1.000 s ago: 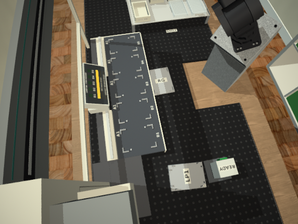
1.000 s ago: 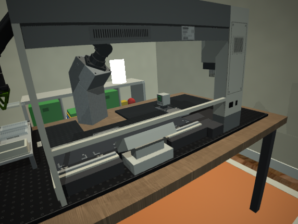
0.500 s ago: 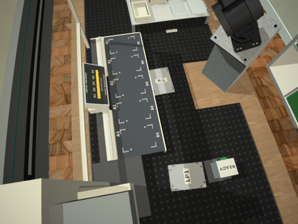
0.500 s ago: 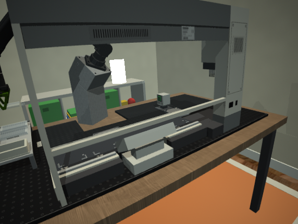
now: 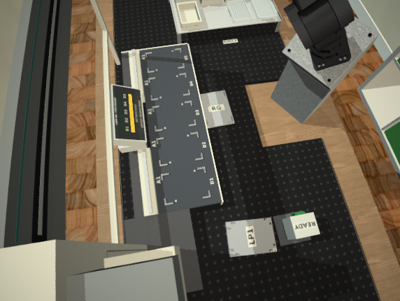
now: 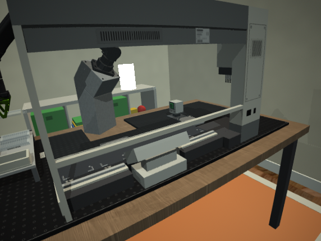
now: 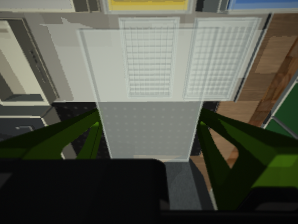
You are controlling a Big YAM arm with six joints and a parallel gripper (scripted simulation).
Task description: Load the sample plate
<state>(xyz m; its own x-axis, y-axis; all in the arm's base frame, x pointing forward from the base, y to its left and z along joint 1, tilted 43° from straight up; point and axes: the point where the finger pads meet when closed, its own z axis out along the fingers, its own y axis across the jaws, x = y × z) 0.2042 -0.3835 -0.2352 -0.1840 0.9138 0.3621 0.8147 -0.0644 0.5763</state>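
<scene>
My gripper is now 14 cm above the sample plate. Round my hand: shelf 7 cm ahead, 6 cm to the right, 15 cm below; clear plate lid right at my hand; shelf label 3 cm ahead, 11 cm to the left, 21 cm below.
</scene>
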